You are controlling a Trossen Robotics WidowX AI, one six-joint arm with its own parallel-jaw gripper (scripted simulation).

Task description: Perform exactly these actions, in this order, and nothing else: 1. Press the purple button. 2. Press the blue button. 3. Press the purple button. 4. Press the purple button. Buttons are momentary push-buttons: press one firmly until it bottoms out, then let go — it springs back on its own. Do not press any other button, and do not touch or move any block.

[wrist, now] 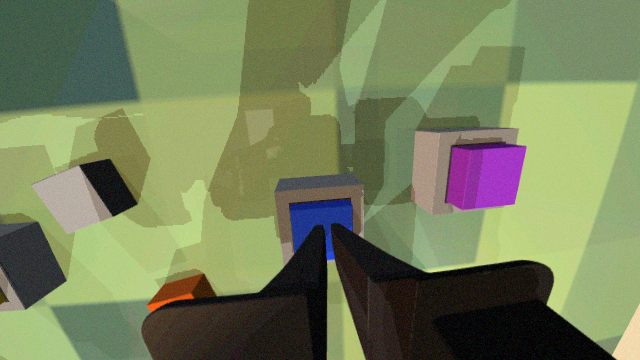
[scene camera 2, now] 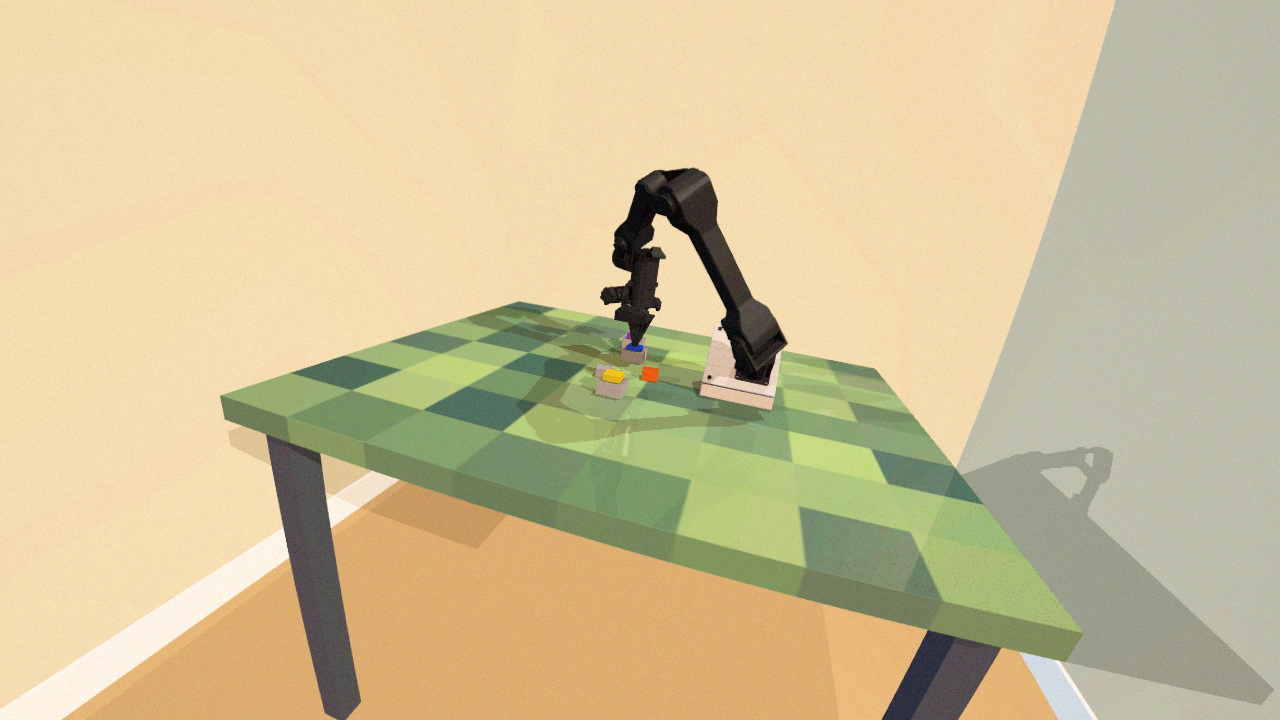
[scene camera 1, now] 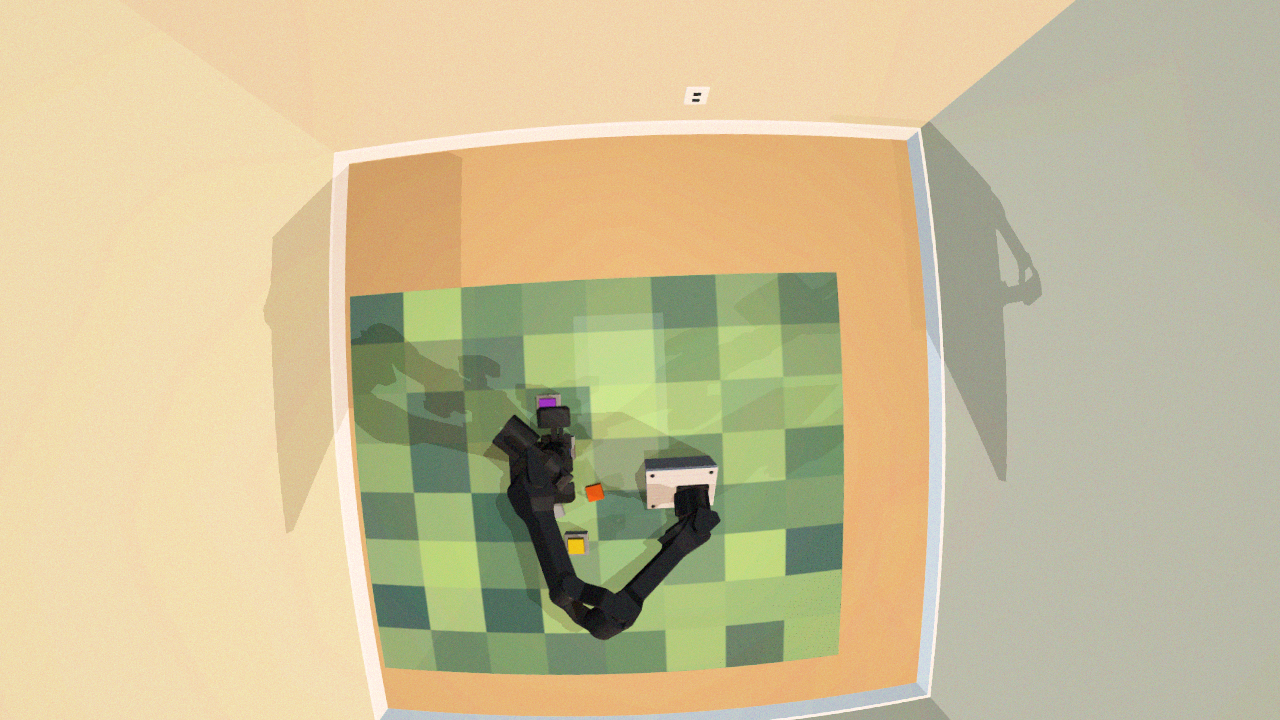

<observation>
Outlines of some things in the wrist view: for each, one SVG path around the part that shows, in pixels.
My gripper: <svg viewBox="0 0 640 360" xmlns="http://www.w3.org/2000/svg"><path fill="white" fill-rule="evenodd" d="M323 225L314 226L295 254L276 274L276 277L258 293L176 300L165 303L148 314L143 321L141 334L152 359L327 360L327 255ZM331 224L331 239L336 267L349 304L348 308L364 351L365 360L617 360L583 332L574 327L573 324L570 324L561 315L558 315L555 310L546 305L553 288L554 274L543 263L530 260L512 260L504 263L429 273L386 253L341 224Z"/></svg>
An orange block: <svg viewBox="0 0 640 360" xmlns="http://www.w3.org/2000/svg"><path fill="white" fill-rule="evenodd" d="M217 295L203 273L164 284L147 304L147 307L152 313L157 307L161 307L163 304L171 301L216 297Z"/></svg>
A grey block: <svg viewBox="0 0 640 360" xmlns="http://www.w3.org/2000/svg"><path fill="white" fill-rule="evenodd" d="M111 159L80 164L31 184L37 195L67 234L120 215L138 204L118 173L117 168L111 162Z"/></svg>
</observation>
